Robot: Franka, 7 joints.
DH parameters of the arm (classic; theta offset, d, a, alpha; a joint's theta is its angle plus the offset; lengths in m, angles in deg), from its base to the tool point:
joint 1: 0 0.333 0 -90
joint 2: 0 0 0 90
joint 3: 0 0.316 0.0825 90
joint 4: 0 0 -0.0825 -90
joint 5: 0 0.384 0 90
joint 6: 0 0 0.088 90
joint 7: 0 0.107 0 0
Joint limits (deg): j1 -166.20..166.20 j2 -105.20..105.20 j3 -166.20..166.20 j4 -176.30..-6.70 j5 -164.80..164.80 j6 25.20..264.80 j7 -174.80..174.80
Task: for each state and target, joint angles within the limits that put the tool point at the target. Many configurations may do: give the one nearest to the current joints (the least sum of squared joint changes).
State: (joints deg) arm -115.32 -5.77 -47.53 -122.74 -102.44 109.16 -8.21
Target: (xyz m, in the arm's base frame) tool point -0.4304 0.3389 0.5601
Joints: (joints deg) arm -139.87 -21.02 -62.01 -118.33 -101.35 99.78 -8.21
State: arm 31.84 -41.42 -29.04 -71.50 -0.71 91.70 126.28
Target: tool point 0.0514 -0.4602 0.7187
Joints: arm 18.15 -58.16 -57.02 -89.09 -6.42 78.27 126.28
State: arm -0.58 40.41 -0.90 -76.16 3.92 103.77 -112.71
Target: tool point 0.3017 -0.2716 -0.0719
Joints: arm -19.06 65.67 -17.01 -105.59 1.02 97.37 -112.71
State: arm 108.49 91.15 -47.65 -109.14 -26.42 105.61 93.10
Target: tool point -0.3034 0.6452 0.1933
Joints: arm 146.48 58.82 -37.34 -77.34 -27.10 111.58 93.10
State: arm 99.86 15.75 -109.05 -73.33 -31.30 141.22 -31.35
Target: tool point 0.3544 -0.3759 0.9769
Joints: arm 84.28 -7.00 -124.10 -56.50 -30.68 144.85 -31.35
